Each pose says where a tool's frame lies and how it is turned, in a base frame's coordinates. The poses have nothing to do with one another.
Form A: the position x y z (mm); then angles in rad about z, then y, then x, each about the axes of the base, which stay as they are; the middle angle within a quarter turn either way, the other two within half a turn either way.
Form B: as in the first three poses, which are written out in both.
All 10 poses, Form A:
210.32 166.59 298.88 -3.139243 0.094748 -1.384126
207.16 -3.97 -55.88 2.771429 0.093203 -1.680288
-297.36 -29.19 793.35 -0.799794 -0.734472 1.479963
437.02 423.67 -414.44 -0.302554 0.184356 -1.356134
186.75 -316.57 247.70 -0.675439 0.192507 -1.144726
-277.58 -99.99 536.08 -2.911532 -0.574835 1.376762
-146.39 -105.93 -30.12 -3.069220 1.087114 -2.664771
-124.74 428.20 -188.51 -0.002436 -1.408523 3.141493
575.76 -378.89 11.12 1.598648 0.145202 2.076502
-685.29 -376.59 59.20 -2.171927 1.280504 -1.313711
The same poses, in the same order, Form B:
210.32 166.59 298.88; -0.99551 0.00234 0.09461; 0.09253 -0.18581 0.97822; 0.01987 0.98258 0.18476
207.16 -3.97 -55.88; -0.92822 -0.36020 0.09307; 0.04671 0.13534 0.98970; -0.36908 0.92301 -0.10880
-297.36 -29.19 793.35; 0.51719 0.53230 -0.67020; -0.53016 -0.41548 -0.73913; -0.67189 0.73758 0.06732
437.02 423.67 -414.44; 0.93840 0.29291 0.18331; -0.23444 0.14998 0.96049; 0.25385 -0.94430 0.20941
186.75 -316.57 247.70; 0.76602 0.61369 0.19132; -0.39437 0.21362 0.89378; 0.50763 -0.76010 0.40566
-277.58 -99.99 536.08; -0.81717 0.19139 -0.54370; 0.47547 -0.30939 -0.82353; -0.32583 -0.93148 0.16183
-146.39 -105.93 -30.12; -0.46382 0.03363 0.88529; 0.46949 0.85675 0.21343; -0.75130 0.51463 -0.41317
-124.74 428.20 -188.51; 0.16156 0.00039 -0.98686; 0.00234 -1.00000 -0.00002; -0.98686 -0.00230 -0.16156
575.76 -378.89 11.12; -0.02756 -0.98909 0.14469; -0.48776 -0.11304 -0.86563; 0.87254 -0.09443 -0.47933
-685.29 -376.59 59.20; -0.16189 0.23605 0.95816; 0.31441 -0.90803 0.27683; 0.93538 0.34607 0.07278

